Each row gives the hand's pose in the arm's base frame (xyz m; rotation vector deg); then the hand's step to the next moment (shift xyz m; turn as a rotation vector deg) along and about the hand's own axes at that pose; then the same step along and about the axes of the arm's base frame.
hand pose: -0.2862 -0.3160 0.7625 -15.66 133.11 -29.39
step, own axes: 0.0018 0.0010 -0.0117 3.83 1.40 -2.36
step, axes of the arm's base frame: -0.0095 0.0036 0.0061 -4.44 0.63 -1.43
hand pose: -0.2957 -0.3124 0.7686 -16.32 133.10 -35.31
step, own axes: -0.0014 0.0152 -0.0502 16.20 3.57 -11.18
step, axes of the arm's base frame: -0.0339 0.0312 0.0251 -19.55 1.06 -4.10
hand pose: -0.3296 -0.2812 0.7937 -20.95 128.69 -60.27
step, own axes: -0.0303 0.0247 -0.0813 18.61 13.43 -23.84
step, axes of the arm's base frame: -0.0286 0.0787 0.0335 -29.40 13.74 -6.48
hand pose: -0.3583 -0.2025 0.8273 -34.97 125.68 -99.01
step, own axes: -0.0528 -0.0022 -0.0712 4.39 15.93 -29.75
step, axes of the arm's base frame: 0.0130 0.0860 0.0174 -20.16 26.22 -8.02
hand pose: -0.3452 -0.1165 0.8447 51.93 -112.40 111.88
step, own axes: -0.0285 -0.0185 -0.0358 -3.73 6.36 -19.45
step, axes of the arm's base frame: 0.0235 0.0433 0.0022 -5.72 19.19 -5.64
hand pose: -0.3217 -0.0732 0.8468 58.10 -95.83 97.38
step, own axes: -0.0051 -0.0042 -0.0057 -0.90 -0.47 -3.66
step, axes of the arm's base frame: 0.0055 0.0066 -0.0014 0.39 3.77 -0.26
